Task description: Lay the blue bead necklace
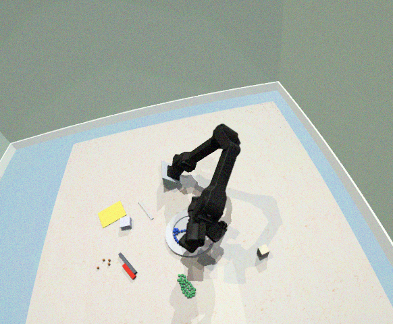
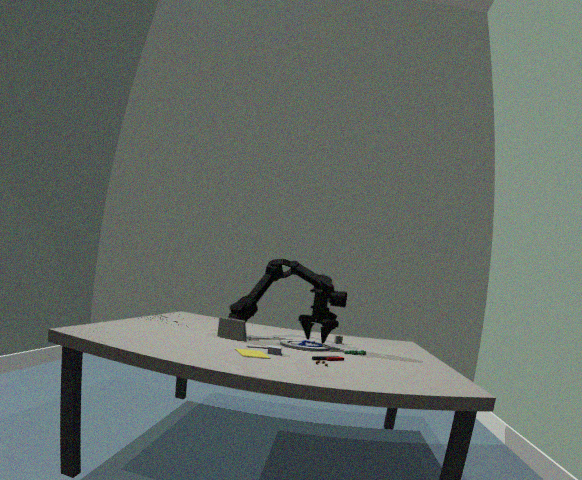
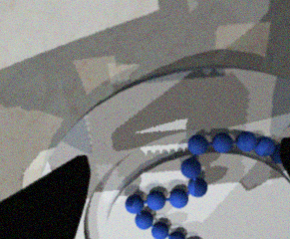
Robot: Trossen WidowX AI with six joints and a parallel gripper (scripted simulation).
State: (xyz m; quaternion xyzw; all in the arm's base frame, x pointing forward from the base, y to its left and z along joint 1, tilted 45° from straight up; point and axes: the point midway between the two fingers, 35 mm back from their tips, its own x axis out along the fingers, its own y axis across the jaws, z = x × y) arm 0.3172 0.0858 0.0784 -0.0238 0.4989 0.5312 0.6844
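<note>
My gripper tip is 3 cm past the round bead board, 5 cm to the left of it and 1 cm above it. From my gripper tip the other things lie so: grey tool: 9 cm ahead, 30 cm to the right, 2 cm below; then cream cube: 9 cm ahead, 20 cm to the left; then stick: 16 cm behind, 25 cm to the right, 2 cm below.
</note>
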